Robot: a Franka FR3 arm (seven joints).
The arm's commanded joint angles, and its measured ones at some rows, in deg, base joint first. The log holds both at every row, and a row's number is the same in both.
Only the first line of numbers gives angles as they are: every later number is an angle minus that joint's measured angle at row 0.
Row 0, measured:
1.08 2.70 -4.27 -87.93 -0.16 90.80 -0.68
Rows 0 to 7, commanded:
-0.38 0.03 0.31 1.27 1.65 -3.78 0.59
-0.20 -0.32 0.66 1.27 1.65 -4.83 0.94
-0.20 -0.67 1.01 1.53 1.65 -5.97 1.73
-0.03 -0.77 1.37 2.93 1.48 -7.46 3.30
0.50 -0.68 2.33 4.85 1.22 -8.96 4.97
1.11 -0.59 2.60 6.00 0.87 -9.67 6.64
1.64 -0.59 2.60 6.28 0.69 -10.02 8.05
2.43 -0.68 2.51 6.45 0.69 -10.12 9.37
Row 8, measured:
0.77 -0.52 2.23 4.16 0.00 -7.89 4.73
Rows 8 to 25, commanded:
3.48 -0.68 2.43 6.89 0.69 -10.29 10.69
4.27 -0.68 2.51 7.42 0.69 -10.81 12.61
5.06 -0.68 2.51 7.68 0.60 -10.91 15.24
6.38 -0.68 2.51 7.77 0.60 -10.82 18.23
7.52 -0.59 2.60 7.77 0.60 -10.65 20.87
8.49 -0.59 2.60 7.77 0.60 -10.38 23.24
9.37 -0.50 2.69 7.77 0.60 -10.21 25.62
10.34 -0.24 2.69 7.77 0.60 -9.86 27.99
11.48 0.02 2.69 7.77 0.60 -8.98 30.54
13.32 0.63 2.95 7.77 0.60 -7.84 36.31
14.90 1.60 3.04 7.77 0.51 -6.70 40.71
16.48 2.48 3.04 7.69 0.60 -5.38 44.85
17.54 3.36 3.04 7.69 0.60 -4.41 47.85
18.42 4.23 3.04 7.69 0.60 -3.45 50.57
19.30 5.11 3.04 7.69 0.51 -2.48 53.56
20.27 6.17 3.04 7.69 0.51 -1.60 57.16
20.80 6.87 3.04 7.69 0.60 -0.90 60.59
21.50 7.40 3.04 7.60 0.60 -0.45 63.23
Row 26, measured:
19.87 4.97 3.29 6.87 0.00 -2.38 54.71
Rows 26 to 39, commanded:
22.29 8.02 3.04 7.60 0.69 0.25 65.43
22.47 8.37 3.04 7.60 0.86 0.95 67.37
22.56 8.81 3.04 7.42 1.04 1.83 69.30
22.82 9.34 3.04 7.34 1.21 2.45 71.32
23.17 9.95 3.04 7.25 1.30 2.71 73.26
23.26 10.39 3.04 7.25 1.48 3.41 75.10
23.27 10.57 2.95 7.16 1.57 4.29 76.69
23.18 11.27 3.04 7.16 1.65 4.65 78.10
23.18 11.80 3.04 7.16 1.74 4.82 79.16
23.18 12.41 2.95 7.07 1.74 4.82 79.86
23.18 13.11 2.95 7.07 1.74 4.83 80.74
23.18 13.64 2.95 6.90 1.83 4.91 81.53
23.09 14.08 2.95 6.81 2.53 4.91 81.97
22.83 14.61 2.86 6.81 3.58 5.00 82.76
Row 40, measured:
23.13 13.06 3.21 6.80 0.32 3.92 79.97
